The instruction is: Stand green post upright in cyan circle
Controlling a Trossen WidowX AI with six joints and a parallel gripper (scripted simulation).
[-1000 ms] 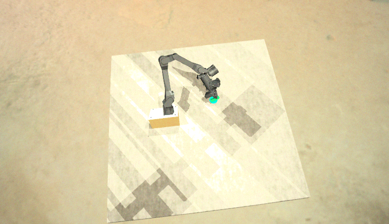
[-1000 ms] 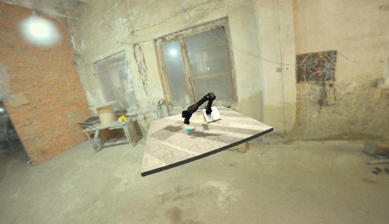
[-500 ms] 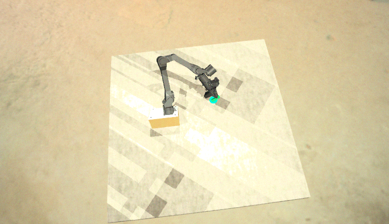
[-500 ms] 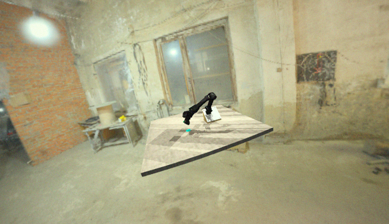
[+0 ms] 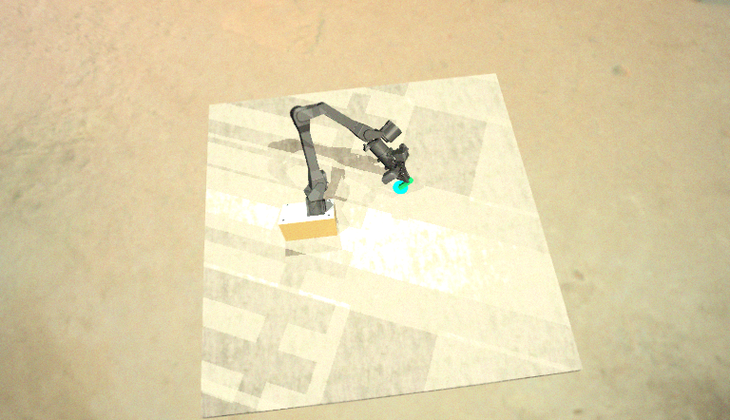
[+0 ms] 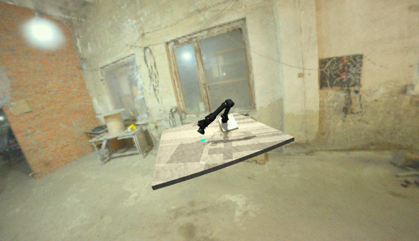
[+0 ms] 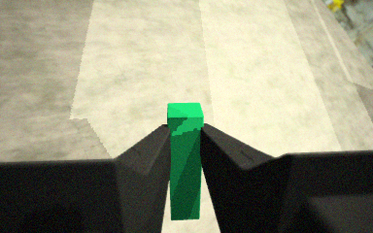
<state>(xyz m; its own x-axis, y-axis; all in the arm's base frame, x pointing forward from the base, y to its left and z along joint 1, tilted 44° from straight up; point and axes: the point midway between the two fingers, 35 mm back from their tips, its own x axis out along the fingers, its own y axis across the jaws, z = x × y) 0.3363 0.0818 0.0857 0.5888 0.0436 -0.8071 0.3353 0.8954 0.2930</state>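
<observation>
The cyan circle lies 110 mm below my gripper tip, 40 mm to the left of it and 30 mm behind it. The rest, counted from my gripper tip: green post 10 mm below, 10 mm behind.
</observation>
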